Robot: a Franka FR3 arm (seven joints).
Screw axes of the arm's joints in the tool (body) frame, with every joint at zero. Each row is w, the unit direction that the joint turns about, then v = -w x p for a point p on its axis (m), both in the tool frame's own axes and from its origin. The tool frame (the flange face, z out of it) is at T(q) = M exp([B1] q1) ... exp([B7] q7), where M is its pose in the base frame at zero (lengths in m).
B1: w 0 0 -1 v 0.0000 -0.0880 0.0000
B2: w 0 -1 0 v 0.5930 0.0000 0.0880
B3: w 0 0 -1 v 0.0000 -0.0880 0.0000
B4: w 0 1 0 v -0.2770 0.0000 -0.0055
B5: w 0 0 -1 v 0.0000 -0.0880 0.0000
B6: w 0 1 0 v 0.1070 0.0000 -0.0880
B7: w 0 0 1 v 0.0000 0.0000 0.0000
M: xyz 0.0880 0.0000 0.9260 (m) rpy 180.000 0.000 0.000 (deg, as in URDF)
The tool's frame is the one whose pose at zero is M.
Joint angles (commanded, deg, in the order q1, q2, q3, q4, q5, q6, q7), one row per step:
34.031, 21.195, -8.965, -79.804, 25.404, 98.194, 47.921
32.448, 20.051, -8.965, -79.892, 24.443, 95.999, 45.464
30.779, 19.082, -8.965, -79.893, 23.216, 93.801, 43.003
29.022, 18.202, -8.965, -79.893, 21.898, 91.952, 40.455
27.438, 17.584, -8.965, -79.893, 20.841, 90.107, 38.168
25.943, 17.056, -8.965, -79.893, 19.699, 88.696, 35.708
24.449, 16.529, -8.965, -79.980, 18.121, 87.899, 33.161
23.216, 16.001, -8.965, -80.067, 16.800, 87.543, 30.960
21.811, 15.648, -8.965, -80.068, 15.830, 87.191, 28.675
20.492, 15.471, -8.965, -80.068, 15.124, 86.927, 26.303
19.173, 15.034, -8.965, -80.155, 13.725, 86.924, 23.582
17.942, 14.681, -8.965, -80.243, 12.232, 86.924, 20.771
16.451, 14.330, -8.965, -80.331, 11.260, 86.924, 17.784
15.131, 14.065, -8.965, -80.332, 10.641, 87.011, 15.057
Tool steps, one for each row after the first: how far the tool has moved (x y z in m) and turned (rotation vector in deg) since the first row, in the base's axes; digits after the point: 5 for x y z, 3 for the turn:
0.00199, -0.01990, 0.00907, -0.513, -0.128, 1.665
0.00437, -0.04084, 0.01659, -1.316, -0.212, 3.260
0.00737, -0.06276, 0.02344, -2.127, -0.499, 4.697
0.00945, -0.08216, 0.02748, -2.844, -0.316, 5.996
0.01174, -0.10064, 0.03101, -3.526, -0.449, 7.386
0.01483, -0.11992, 0.03433, -4.520, -1.107, 8.692
0.01724, -0.13604, 0.03834, -5.285, -1.965, 9.763
0.02034, -0.15306, 0.04131, -5.757, -2.646, 10.710
0.02342, -0.16850, 0.04261, -6.006, -3.192, 11.782
0.02584, -0.18565, 0.04609, -6.827, -4.259, 13.184
0.02792, -0.20199, 0.04866, -7.777, -5.197, 14.790
0.02998, -0.22013, 0.05143, -8.221, -6.063, 16.255
0.03174, -0.23567, 0.05420, -8.398, -6.923, 17.592

